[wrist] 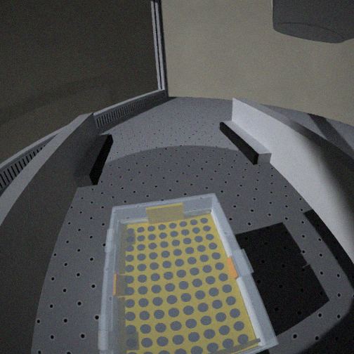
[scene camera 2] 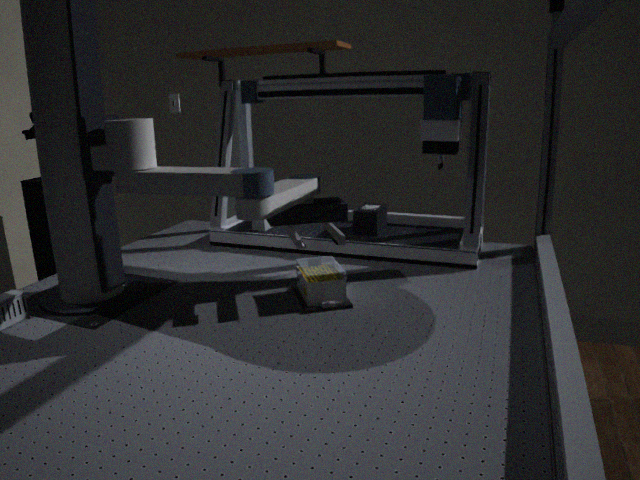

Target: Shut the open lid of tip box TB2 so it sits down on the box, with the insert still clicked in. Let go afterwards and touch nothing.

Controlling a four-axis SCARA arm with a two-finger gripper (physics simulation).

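Where they show: gripper, fingertip midpoint: (scene camera 2: 321, 242); arm's base at its link origin: (scene camera 2: 94, 299).
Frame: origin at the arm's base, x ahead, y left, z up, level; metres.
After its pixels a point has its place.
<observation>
Tip box TB2 (scene camera 2: 328, 293) {x 0.564, y 0.112, z 0.045 m} stands upright on the perforated table (scene camera 2: 330, 413) {x 0.695, y -0.246, z 0.013 m}. Its clear lid (scene camera 2: 316, 261) {x 0.511, y 0.181, z 0.090 m} (wrist: 163, 203) lies over the top of the box, and no raised flap shows in either view. The yellow insert (scene camera 2: 321, 273) {x 0.530, y 0.162, z 0.070 m} (wrist: 176, 281) shows through the lid, looks level, and has orange clips at both long sides. Whether the clips are engaged is not clear. My gripper (scene camera 2: 317, 239) {x 0.552, y 0.111, z 0.158 m} (wrist: 165, 117) is shut to a narrow setting and empty, its fingertips still apart. It hangs above and behind the box in the scene view, not touching it.
A gantry frame (scene camera 2: 341, 251) {x 0.481, y 0.450, z 0.030 m} stands behind the box, with a dark block (scene camera 2: 369, 221) {x 0.543, y 0.515, z 0.105 m} on its base. The arm's column (scene camera 2: 85, 206) {x 0.063, y -0.041, z 0.242 m} rises at the left. A raised rail (scene camera 2: 560, 330) {x 1.021, y 0.028, z 0.060 m} runs along the table's right edge.
</observation>
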